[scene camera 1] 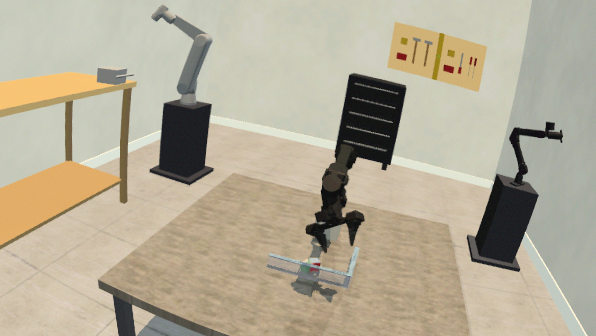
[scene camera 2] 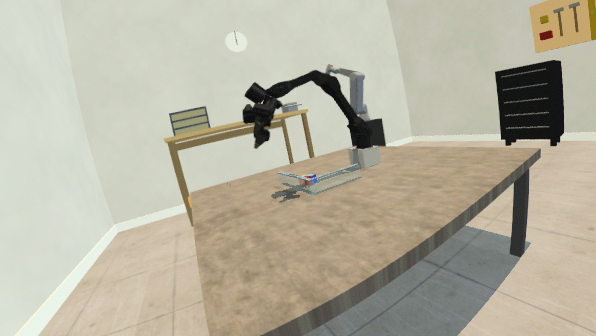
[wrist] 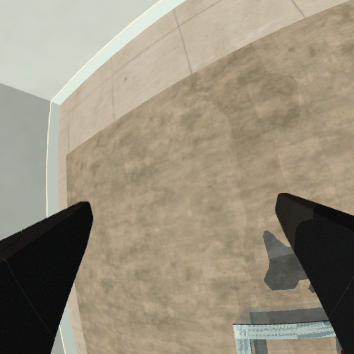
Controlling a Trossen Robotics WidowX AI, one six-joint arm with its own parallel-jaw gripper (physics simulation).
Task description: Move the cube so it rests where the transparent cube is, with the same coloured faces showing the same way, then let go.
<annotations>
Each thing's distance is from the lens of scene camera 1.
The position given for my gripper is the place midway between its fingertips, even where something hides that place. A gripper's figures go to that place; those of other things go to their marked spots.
my gripper (scene camera 1: 338, 249): 128 cm
L-shaped frame (scene camera 1: 275, 262): 153 cm
</annotations>
